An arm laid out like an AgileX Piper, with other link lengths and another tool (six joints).
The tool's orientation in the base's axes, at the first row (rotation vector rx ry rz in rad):
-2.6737, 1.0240, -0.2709
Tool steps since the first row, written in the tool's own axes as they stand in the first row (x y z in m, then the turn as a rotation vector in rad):
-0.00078, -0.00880, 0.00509, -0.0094, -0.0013, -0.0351
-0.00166, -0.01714, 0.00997, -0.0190, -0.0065, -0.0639
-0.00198, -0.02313, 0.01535, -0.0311, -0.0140, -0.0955
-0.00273, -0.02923, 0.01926, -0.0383, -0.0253, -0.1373
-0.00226, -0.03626, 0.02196, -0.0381, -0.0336, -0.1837
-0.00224, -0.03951, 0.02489, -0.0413, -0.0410, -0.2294
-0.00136, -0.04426, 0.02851, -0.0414, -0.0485, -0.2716
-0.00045, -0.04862, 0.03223, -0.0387, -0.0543, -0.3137
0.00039, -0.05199, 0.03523, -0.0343, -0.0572, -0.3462
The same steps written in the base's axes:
0.00629, 0.00773, -0.00216, -0.0154, 0.0010, 0.0329
0.01216, 0.01517, -0.00426, -0.0268, 0.0061, 0.0611
0.01710, 0.02063, -0.00753, -0.0394, 0.0140, 0.0924
0.02140, 0.02620, -0.00940, -0.0487, 0.0195, 0.1349
0.02686, 0.03139, -0.00974, -0.0557, 0.0170, 0.1815
0.02969, 0.03423, -0.01151, -0.0656, 0.0163, 0.2268
0.03427, 0.03768, -0.01340, -0.0721, 0.0143, 0.2691
0.03865, 0.04085, -0.01550, -0.0777, 0.0091, 0.3110
0.04217, 0.04323, -0.01723, -0.0813, 0.0024, 0.3431

